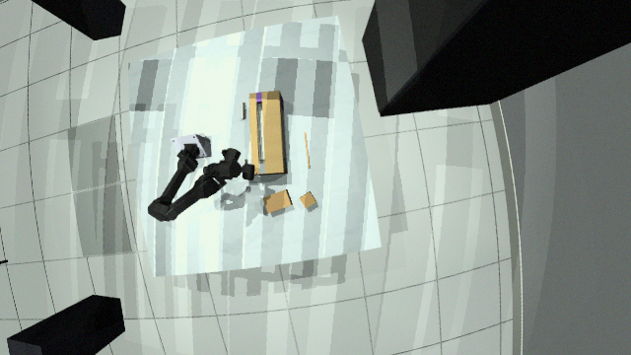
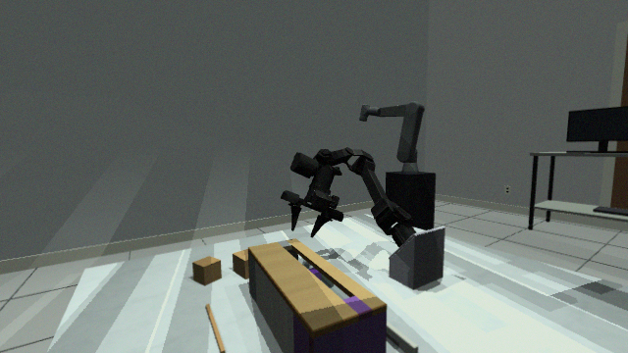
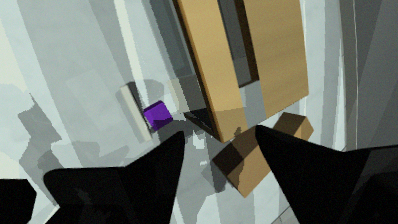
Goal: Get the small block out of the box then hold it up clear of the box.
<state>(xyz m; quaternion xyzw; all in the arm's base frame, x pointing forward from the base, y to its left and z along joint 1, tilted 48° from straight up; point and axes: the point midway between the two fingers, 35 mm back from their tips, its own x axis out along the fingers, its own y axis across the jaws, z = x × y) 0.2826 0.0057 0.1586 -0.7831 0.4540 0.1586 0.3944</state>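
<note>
Right now the purple block is 13 cm below my gripper tip and 3 cm behind it. The rest, counted from my gripper tip: wooden-topped box: 17 cm to the left, 9 cm below, 3 cm ahead; then grey piece: 14 cm below, 9 cm to the right, 5 cm behind; then thin wooden stick: 25 cm ahead, 14 cm below, 10 cm to the left.
</note>
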